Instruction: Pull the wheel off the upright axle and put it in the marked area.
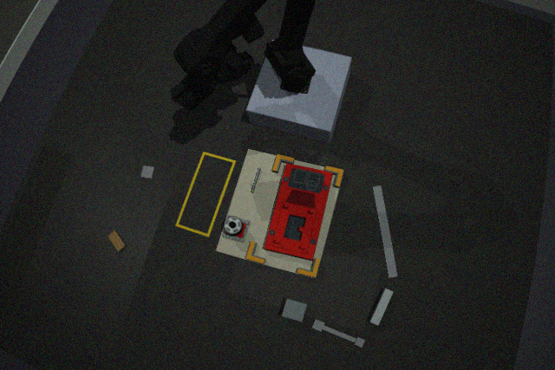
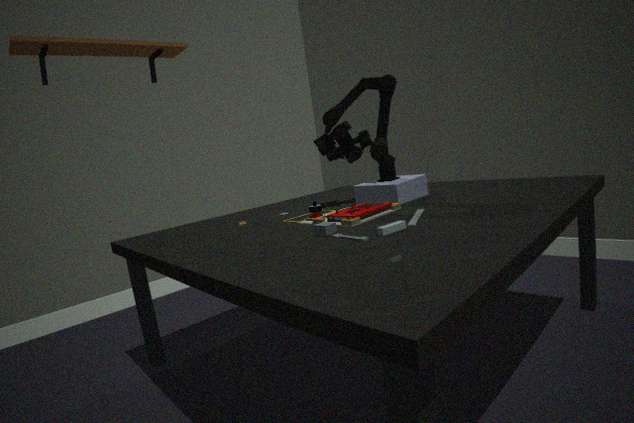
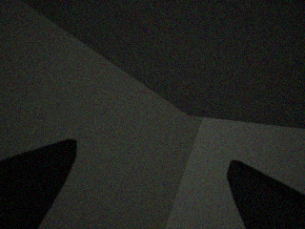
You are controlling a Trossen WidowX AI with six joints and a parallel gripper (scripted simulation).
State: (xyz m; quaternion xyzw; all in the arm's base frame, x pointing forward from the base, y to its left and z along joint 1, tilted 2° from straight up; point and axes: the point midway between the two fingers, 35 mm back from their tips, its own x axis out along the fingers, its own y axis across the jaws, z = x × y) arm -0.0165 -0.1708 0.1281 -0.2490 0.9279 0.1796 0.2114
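The wheel is 40 cm ahead of my gripper tip, 15 cm below it and 13 cm to the left of it. Round my gripper tip: tan piece: 50 cm ahead, 18 cm below, 14 cm to the right.
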